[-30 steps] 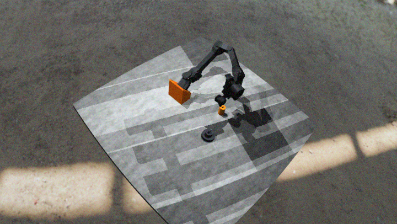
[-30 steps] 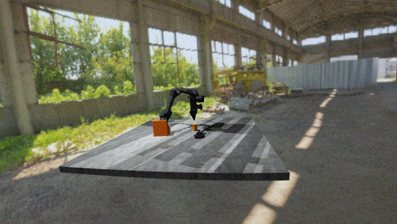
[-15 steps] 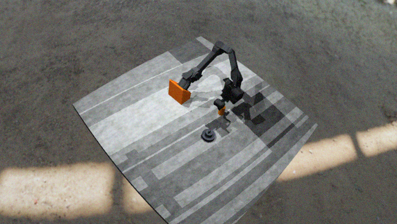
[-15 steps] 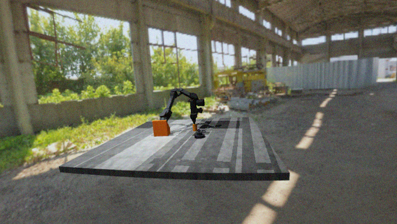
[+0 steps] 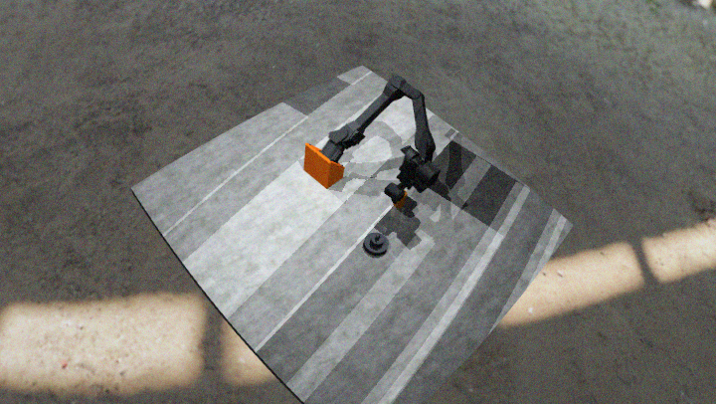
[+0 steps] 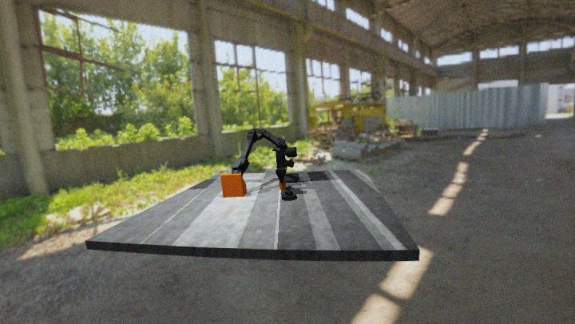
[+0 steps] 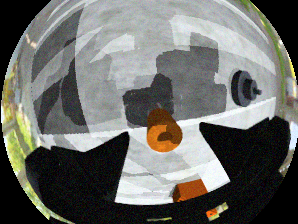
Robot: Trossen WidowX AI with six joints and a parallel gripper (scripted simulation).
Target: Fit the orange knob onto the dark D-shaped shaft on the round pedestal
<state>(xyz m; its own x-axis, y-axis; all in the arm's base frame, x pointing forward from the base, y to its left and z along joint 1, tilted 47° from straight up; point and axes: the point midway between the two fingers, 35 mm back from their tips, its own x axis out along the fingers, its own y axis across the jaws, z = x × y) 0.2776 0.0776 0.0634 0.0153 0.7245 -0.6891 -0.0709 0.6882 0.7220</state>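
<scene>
Right now the orange knob is 20 mm below my gripper tip. Also, from my gripper tip: dark round pedestal: 200 mm to the right, 60 mm ahead, 20 mm below.
</scene>
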